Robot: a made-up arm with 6 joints.
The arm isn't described. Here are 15 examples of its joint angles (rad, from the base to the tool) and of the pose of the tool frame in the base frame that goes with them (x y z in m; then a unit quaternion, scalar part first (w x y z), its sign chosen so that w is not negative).
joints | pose
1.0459 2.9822 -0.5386 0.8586 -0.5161 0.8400 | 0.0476 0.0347 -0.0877 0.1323 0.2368 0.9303 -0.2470
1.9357 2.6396 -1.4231 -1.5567 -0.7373 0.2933 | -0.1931 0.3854 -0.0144 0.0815 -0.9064 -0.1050 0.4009
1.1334 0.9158 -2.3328 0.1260 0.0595 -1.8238 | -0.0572 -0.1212 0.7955 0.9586 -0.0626 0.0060 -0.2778
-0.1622 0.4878 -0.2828 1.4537 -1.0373 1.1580 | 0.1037 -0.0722 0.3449 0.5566 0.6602 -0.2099 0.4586
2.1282 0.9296 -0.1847 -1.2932 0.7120 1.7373 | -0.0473 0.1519 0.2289 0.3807 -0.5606 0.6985 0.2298
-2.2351 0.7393 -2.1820 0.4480 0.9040 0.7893 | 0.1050 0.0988 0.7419 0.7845 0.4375 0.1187 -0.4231
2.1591 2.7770 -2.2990 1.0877 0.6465 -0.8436 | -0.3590 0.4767 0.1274 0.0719 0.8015 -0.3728 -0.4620
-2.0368 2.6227 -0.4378 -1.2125 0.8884 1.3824 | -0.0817 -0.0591 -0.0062 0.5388 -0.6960 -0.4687 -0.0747
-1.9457 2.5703 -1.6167 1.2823 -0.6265 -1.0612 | -0.2183 -0.4570 0.0618 0.0565 0.8100 0.3140 -0.4921
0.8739 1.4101 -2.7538 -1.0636 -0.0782 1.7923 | 0.0067 0.0147 0.8311 0.6928 -0.0377 0.0483 0.7186
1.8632 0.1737 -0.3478 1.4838 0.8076 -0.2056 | -0.0636 0.0518 0.3862 0.2383 0.4666 -0.4726 -0.7086
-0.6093 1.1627 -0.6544 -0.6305 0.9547 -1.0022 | 0.1703 -0.1564 0.3025 0.1302 0.3354 -0.8980 0.2533
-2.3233 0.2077 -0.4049 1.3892 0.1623 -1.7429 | -0.0512 -0.0696 0.4099 0.2281 0.4725 0.3902 -0.7566
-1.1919 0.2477 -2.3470 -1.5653 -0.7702 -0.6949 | -0.1349 0.4589 0.5625 0.2489 0.1641 0.4257 0.8543
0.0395 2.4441 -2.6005 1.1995 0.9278 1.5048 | 0.5572 0.0697 0.4272 0.1323 -0.5820 -0.4795 -0.6434
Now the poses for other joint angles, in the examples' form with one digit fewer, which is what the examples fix.
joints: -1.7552 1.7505 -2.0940 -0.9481 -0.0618 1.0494
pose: -0.071 -0.399 0.631 0.586 0.407 0.331 -0.617
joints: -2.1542 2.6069 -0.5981 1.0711 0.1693 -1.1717
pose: -0.073 -0.128 -0.052 0.026 -0.840 -0.493 -0.224
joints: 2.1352 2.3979 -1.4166 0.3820 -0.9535 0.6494
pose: -0.248 0.429 0.131 0.153 -0.317 0.623 0.699
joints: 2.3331 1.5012 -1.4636 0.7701 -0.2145 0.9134
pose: -0.256 0.281 0.519 0.281 0.150 -0.614 -0.722
